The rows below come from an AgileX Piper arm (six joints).
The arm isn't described. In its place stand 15 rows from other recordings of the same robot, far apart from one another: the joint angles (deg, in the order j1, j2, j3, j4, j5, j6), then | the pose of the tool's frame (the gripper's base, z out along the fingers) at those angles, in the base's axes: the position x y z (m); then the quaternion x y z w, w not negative.
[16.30 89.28 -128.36 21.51 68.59 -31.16] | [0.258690, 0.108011, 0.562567, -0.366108, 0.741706, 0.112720, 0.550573]
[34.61 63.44 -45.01 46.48 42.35 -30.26] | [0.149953, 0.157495, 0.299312, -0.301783, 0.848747, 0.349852, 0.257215]
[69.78 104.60 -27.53 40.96 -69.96 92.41] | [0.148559, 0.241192, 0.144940, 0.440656, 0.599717, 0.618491, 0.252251]
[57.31 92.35 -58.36 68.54 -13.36 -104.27] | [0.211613, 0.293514, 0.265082, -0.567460, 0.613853, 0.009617, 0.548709]
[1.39 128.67 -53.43 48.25 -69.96 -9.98] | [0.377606, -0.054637, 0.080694, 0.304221, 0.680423, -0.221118, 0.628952]
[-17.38 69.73 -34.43 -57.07 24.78 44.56] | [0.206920, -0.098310, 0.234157, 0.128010, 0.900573, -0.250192, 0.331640]
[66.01 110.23 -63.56 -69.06 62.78 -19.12] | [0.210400, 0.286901, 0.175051, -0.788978, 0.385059, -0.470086, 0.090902]
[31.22 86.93 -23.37 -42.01 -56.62 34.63] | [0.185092, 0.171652, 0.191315, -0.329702, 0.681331, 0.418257, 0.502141]
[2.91 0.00 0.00 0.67 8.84 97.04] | [0.056195, 0.003020, 0.199256, 0.537209, 0.494892, 0.525964, 0.435718]
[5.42 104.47 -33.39 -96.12 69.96 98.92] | [0.257589, -0.060945, 0.141676, 0.100041, 0.791402, -0.539766, 0.268938]
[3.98 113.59 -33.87 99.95 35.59 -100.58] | [0.259745, 0.070362, 0.061275, -0.077650, 0.934322, 0.303446, 0.170099]
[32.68 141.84 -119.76 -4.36 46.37 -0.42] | [0.451144, 0.283458, 0.133249, -0.295470, 0.926813, 0.032208, 0.229516]
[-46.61 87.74 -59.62 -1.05 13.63 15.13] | [0.233007, -0.247056, 0.274001, 0.452669, 0.770883, -0.127257, 0.429694]
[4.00 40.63 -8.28 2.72 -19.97 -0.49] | [0.133643, 0.007867, 0.228785, -0.007327, 0.751248, 0.028843, 0.659349]
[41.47 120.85 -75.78 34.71 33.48 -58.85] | [0.292415, 0.296582, 0.120600, -0.582671, 0.776194, 0.175540, 0.164934]
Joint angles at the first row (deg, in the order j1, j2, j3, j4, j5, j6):
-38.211 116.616 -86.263 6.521 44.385 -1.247
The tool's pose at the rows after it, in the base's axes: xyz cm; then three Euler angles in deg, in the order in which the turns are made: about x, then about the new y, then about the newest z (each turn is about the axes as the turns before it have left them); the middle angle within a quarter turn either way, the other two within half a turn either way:
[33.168 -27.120 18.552 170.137 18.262 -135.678]
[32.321 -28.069 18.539 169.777 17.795 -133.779]
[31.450 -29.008 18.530 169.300 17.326 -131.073]
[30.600 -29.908 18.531 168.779 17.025 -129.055]
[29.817 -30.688 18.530 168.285 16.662 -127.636]
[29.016 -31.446 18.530 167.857 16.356 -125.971]
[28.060 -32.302 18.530 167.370 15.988 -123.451]
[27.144 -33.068 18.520 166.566 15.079 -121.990]
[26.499 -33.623 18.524 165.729 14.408 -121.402]
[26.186 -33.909 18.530 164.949 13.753 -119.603]
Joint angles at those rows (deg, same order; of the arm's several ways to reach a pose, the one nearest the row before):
-40.222 116.616 -86.263 6.389 44.618 -1.247
-41.929 116.616 -86.264 6.388 44.864 -1.057
-43.628 116.615 -86.263 6.266 45.008 -0.001
-45.285 116.616 -86.263 6.265 44.985 0.309
-46.745 116.616 -86.265 6.134 44.986 0.308
-48.222 116.616 -86.264 6.133 44.987 0.467
-49.940 116.616 -86.264 6.133 44.986 1.239
-51.391 116.617 -86.265 5.138 44.987 1.828
-52.383 116.615 -86.261 4.184 44.754 1.946
-52.770 116.616 -86.264 2.999 44.508 4.036

